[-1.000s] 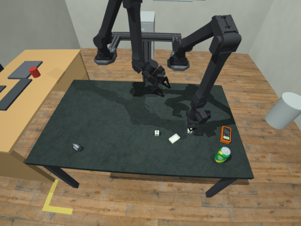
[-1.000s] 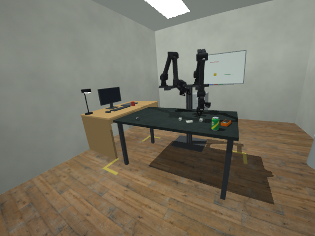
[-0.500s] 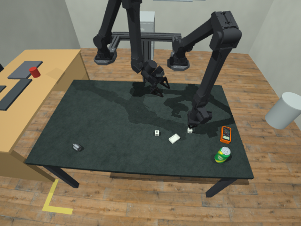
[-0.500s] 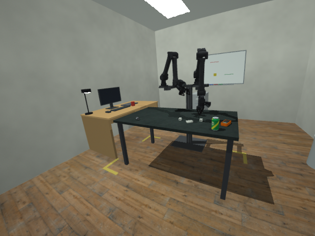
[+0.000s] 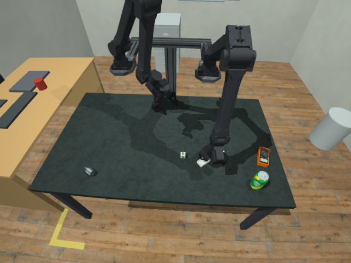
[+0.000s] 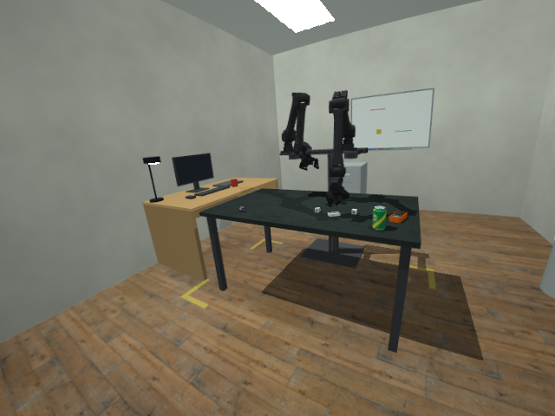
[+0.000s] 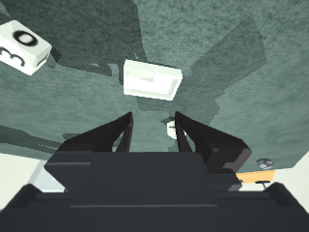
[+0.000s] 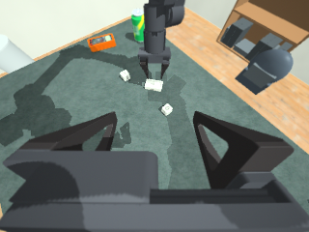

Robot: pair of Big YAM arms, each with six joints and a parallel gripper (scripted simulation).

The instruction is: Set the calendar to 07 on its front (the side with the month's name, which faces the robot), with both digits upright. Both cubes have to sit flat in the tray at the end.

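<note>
My left hand is 2 cm past the white number cube, 12 cm to the left of it and 5 cm above it.
</note>
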